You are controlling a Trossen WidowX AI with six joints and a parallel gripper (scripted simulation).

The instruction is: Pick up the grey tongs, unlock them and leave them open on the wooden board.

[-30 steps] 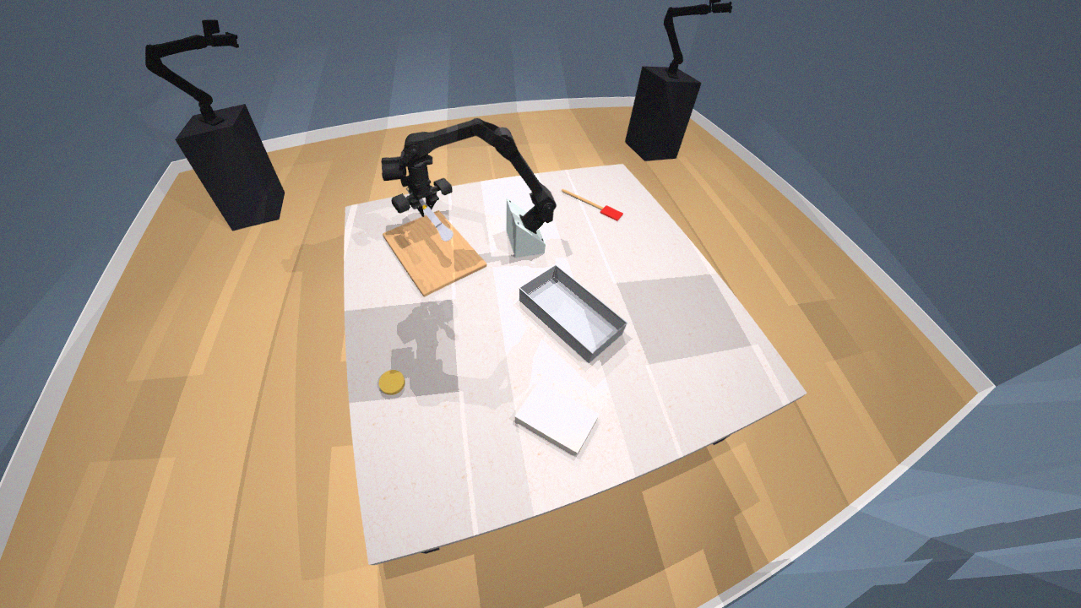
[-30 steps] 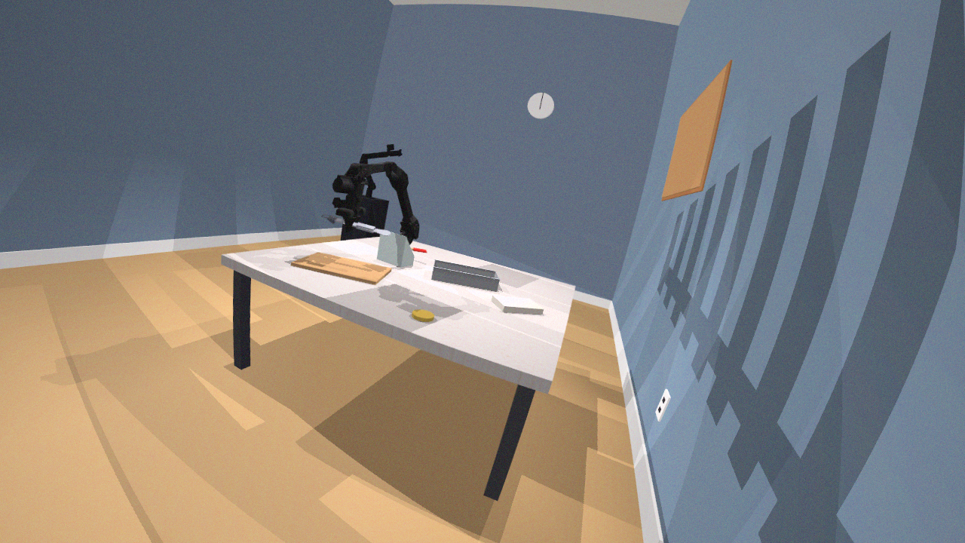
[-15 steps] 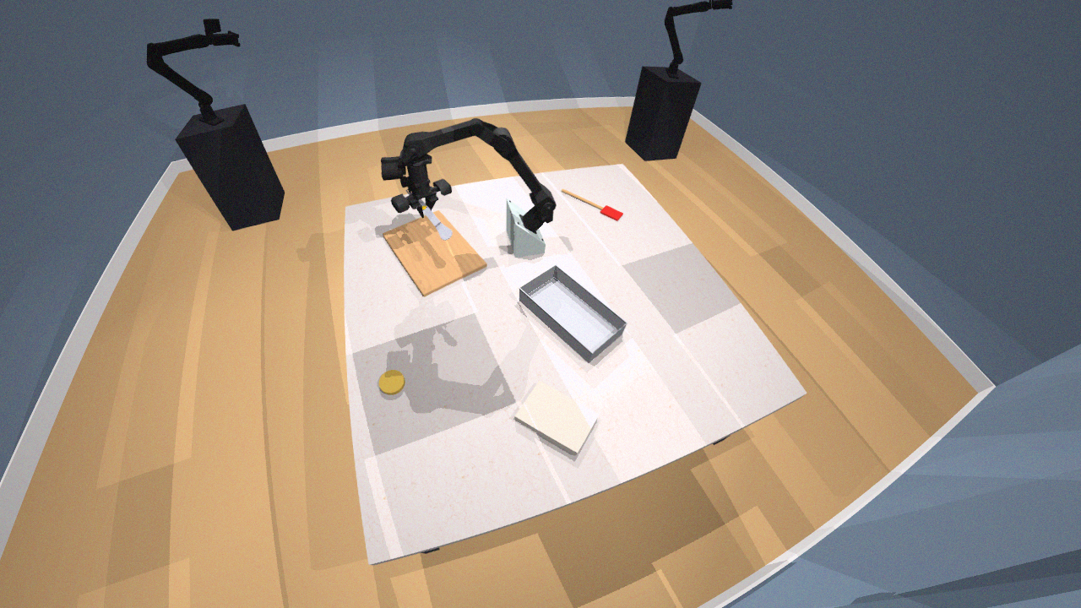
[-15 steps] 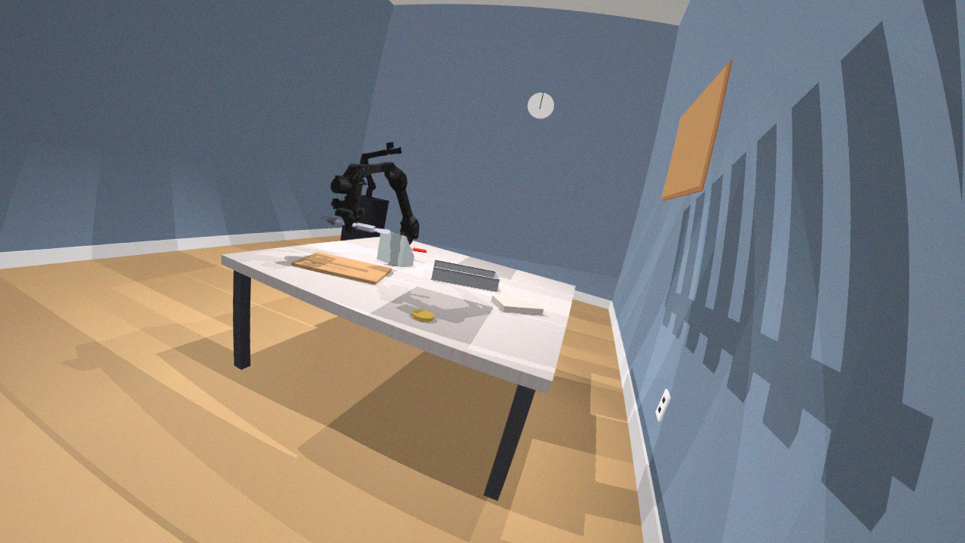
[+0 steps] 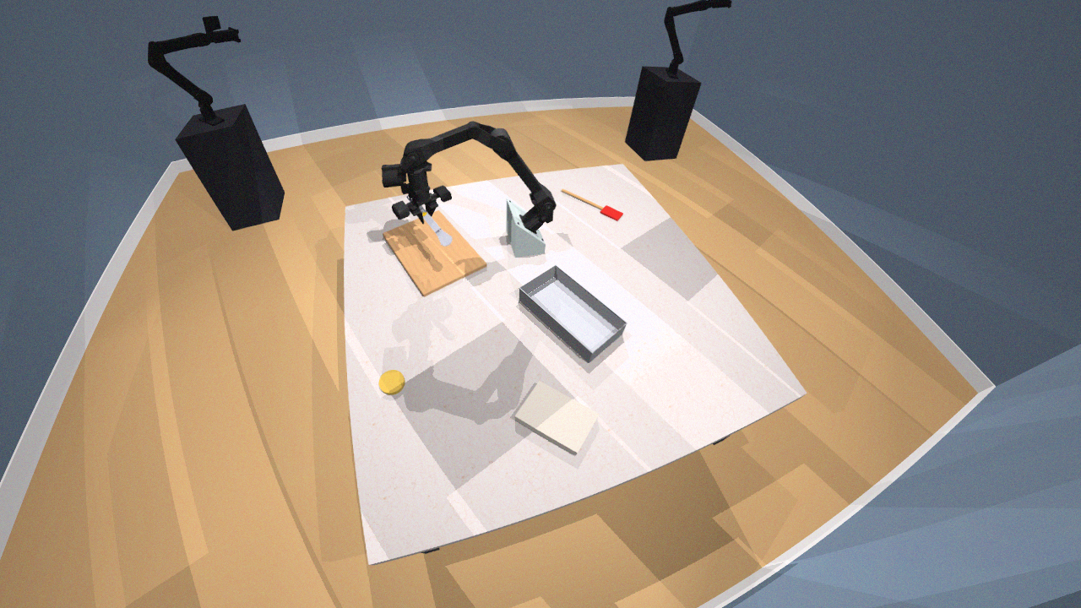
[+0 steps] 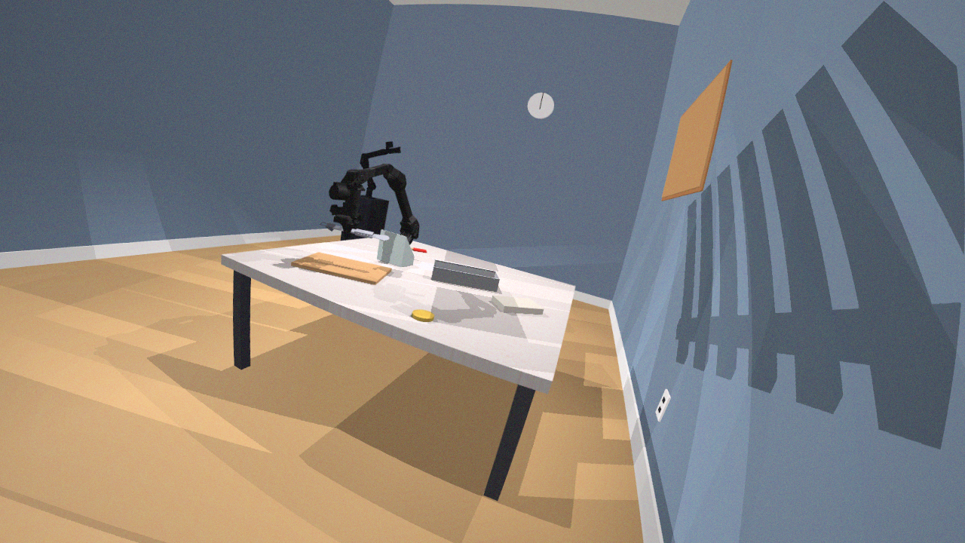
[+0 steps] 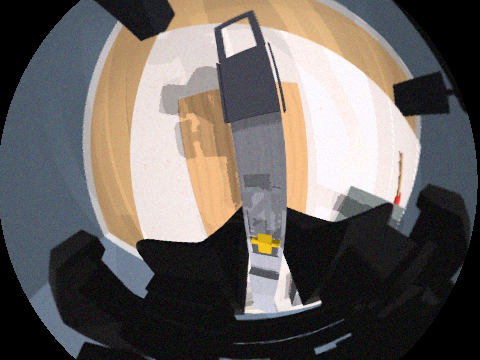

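My gripper tip is 12 cm above the wooden board. Round my gripper tip: small yellow lock piece (4 cm above); flat beige block (71 cm ahead, 19 cm to the left, 12 cm below); grey roasting tin (42 cm ahead, 36 cm to the left, 10 cm below).
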